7 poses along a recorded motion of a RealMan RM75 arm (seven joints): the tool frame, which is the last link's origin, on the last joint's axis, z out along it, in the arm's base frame.
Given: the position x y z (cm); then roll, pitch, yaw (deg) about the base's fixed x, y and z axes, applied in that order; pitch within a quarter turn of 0, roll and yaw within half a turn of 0.
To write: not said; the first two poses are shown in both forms.
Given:
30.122 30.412 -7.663 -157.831 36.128 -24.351
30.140 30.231 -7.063 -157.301 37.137 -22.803
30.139 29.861 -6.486 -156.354 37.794 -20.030
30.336 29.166 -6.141 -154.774 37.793 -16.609
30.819 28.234 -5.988 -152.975 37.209 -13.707
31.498 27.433 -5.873 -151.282 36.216 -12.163
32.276 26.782 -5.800 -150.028 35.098 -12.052
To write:
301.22 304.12 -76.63 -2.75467 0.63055 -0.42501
301.40 302.31 -70.63 -2.74542 0.64816 -0.39799
301.39 298.61 -64.86 -2.72889 0.65963 -0.34959
303.36 291.66 -61.41 -2.70132 0.65961 -0.28988
308.19 282.34 -59.88 -2.66992 0.64942 -0.23923
314.98 274.33 -58.73 -2.64037 0.63209 -0.21228
322.76 267.82 -58.00 -2.61848 0.61258 -0.21035

